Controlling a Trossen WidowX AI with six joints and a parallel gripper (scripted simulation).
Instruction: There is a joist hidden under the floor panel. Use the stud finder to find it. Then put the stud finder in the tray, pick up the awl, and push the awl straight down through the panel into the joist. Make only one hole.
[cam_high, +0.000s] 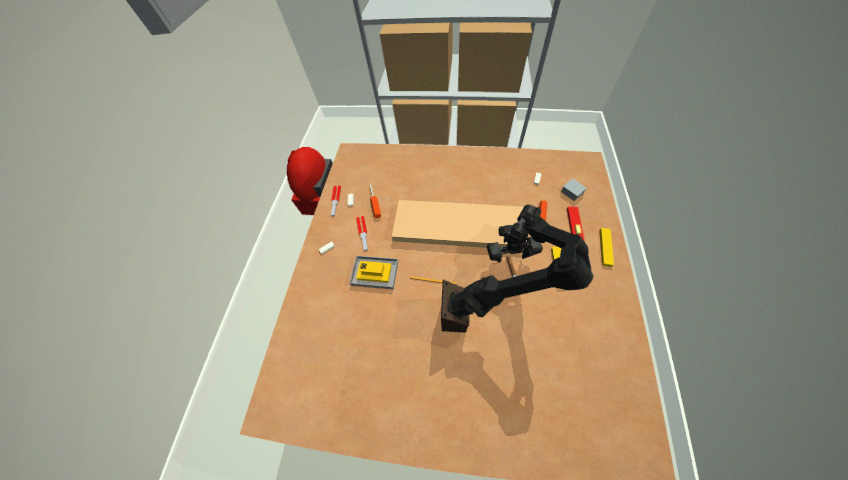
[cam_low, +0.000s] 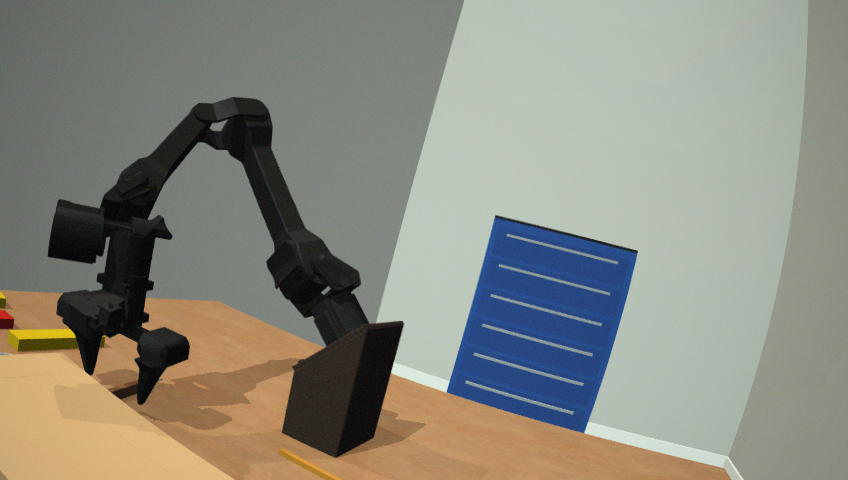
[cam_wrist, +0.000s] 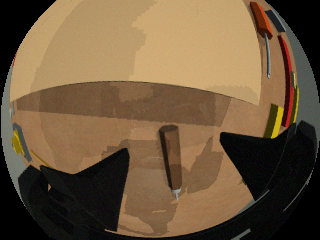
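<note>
Right now the awl is 50 mm behind my gripper tip and 20 mm to the right of it. The rest, counted from my gripper tip: red level: 180 mm ahead, 240 mm to the right; grey block: 390 mm ahead, 230 mm to the right, 10 mm above; grey tray: 160 mm behind, 490 mm to the left.
</note>
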